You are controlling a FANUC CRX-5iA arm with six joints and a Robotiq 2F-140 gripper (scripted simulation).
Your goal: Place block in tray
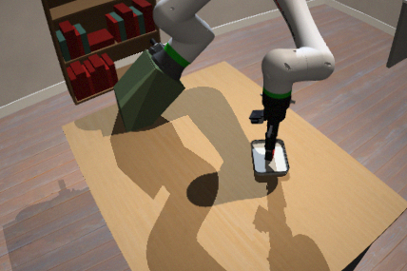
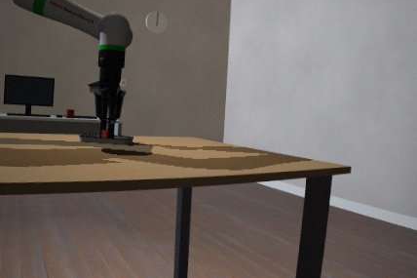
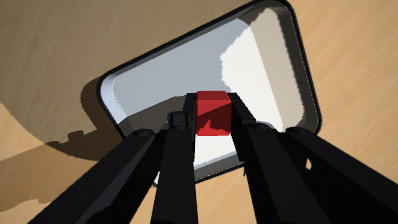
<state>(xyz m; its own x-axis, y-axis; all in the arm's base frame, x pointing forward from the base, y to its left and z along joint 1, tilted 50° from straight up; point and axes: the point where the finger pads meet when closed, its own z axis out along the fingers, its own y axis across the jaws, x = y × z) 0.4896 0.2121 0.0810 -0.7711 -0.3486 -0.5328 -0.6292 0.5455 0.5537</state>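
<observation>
Now: the red block 2 cm below my hand. Also, from my hand: white tray: 3 cm below.
</observation>
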